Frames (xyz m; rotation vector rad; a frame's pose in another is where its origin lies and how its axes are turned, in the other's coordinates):
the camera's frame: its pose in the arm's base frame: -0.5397 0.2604 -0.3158 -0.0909 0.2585 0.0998
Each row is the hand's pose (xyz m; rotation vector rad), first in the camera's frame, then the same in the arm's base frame.
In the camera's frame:
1: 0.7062 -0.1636 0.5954 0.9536 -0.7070 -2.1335
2: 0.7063 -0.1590 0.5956 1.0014 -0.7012 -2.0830
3: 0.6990 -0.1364 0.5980 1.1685 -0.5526 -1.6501
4: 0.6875 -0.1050 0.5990 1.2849 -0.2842 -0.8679
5: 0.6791 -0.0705 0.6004 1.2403 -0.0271 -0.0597
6: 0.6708 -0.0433 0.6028 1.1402 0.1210 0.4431
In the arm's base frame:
1: 0.3066 0.2205 0.0868 0.6364 -0.6080 -2.0693
2: 0.3063 0.2251 0.0866 0.6868 -0.5950 -2.0270
3: 0.2974 0.2471 0.0891 0.8857 -0.3942 -1.6412
4: 0.2831 0.2773 0.0906 1.0799 -0.0536 -0.9141
5: 0.2716 0.3109 0.0915 1.1336 0.2538 -0.1303
6: 0.2612 0.3374 0.0939 1.1011 0.4211 0.3730

